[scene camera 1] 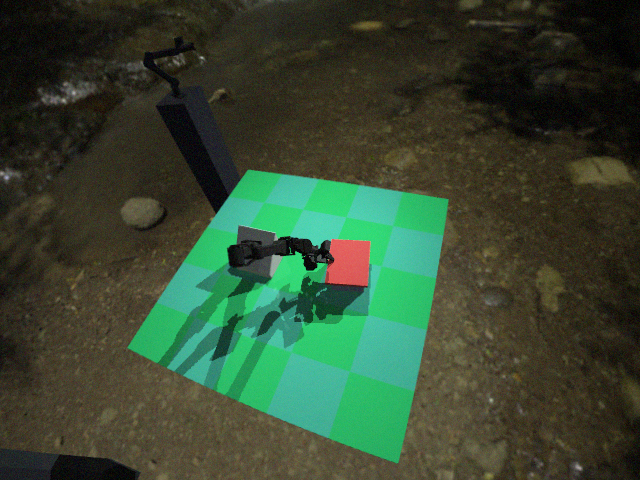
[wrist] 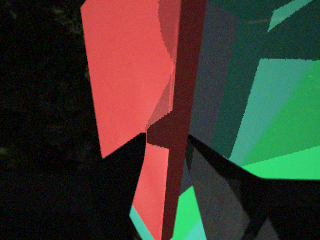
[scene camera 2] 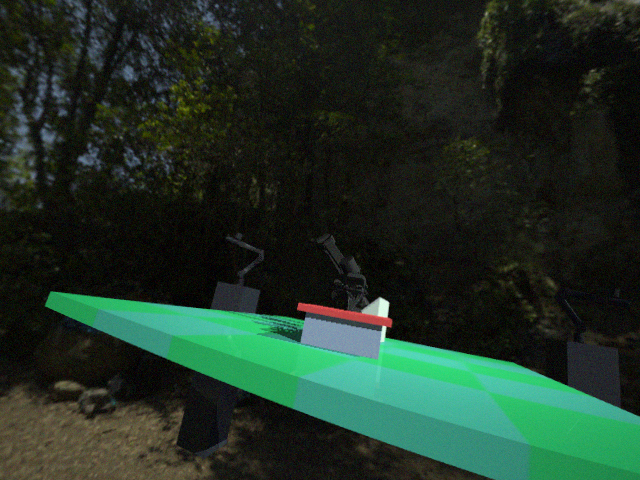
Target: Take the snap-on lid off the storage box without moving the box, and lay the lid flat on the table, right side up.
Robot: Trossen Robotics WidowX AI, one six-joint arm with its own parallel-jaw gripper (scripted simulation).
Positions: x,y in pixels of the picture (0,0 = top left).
Scene:
red lid: scene camera 1; wrist; scene camera 2 353,316
same spot on red lid: (wrist: 143,68) = (scene camera 1: 333,269)

